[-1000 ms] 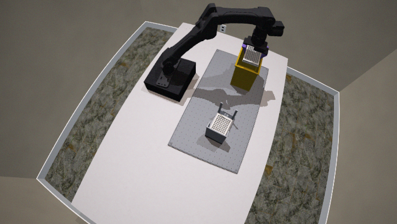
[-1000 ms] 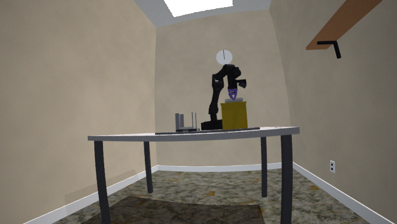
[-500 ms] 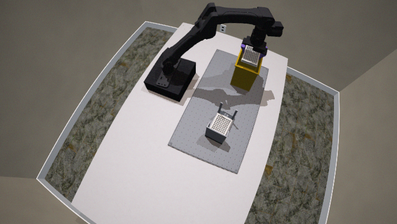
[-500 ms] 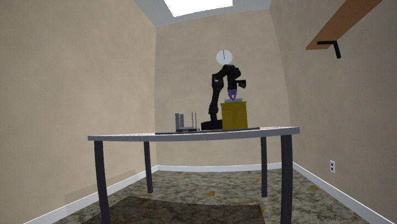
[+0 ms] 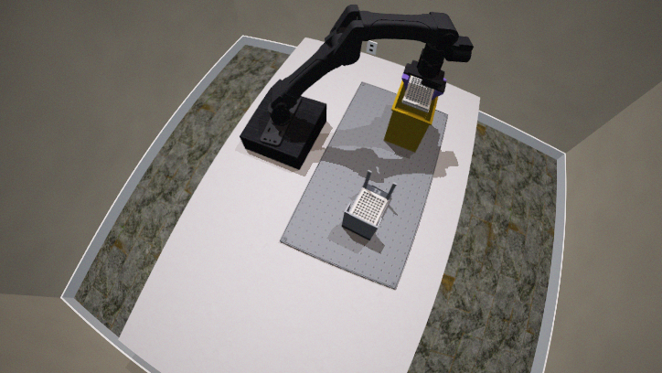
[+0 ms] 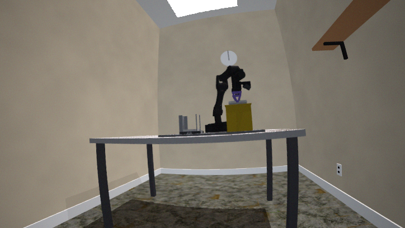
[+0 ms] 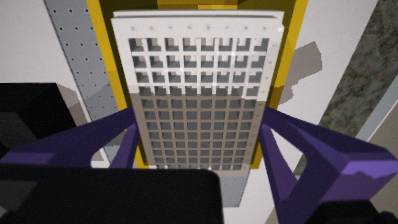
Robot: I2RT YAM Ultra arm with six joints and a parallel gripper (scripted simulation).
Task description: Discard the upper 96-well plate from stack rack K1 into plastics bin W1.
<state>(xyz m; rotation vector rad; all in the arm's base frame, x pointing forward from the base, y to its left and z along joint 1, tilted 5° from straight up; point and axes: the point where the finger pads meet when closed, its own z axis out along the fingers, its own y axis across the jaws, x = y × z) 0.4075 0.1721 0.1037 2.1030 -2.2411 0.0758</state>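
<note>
Now: hand 11 cm above the yellow plastics bin W1.
</note>
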